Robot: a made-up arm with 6 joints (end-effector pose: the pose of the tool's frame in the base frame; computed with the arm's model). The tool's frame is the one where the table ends. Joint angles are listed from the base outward.
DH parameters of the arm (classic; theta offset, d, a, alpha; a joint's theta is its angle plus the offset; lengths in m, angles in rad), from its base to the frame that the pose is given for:
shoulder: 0 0.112 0 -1.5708
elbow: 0.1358 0 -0.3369 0
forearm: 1.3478 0 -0.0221 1.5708
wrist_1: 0 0.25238 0 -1.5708
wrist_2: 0 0 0.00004 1.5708
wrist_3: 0 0.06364 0 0
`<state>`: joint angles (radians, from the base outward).
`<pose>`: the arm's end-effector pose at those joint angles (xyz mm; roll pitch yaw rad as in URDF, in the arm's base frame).
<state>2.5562 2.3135 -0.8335 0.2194 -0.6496 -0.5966</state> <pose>-305.2 212.4 39.3 -2.6316 0.6789 -0.0381</pose>
Working (the frame after each row of the table, in the pose's form):
after shoulder: 0.0 0.0 112.0 -1.5708 0.0000 2.5562
after elbow: -216.2 143.3 327.0 1.5708 0.6923 -0.5854
after forearm: -234.3 155.3 331.0 -3.1416 0.1780 -0.5854
after wrist_1: -271.5 180.0 82.6 1.5317 0.1737 -0.8082
after wrist_2: -271.5 180.0 82.5 3.0849 0.8226 -0.8430

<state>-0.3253 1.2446 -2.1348 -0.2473 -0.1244 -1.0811</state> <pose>84.0 -26.3 721.0 -0.4667 0.0840 -1.6645</pose>
Working (the frame after each row of the table, in the pose's form):
after shoulder: 0.0 0.0 112.0 -1.5708 0.0000 -0.3253
after elbow: -60.4 20.4 442.8 -1.5708 1.3804 -0.3253
after forearm: -77.8 26.2 455.2 0.0000 0.5934 -0.3253
after wrist_1: 56.0 -18.9 664.4 -1.7344 0.5730 -0.6209
after wrist_2: 56.0 -18.9 664.4 -0.1526 0.4502 -0.5985

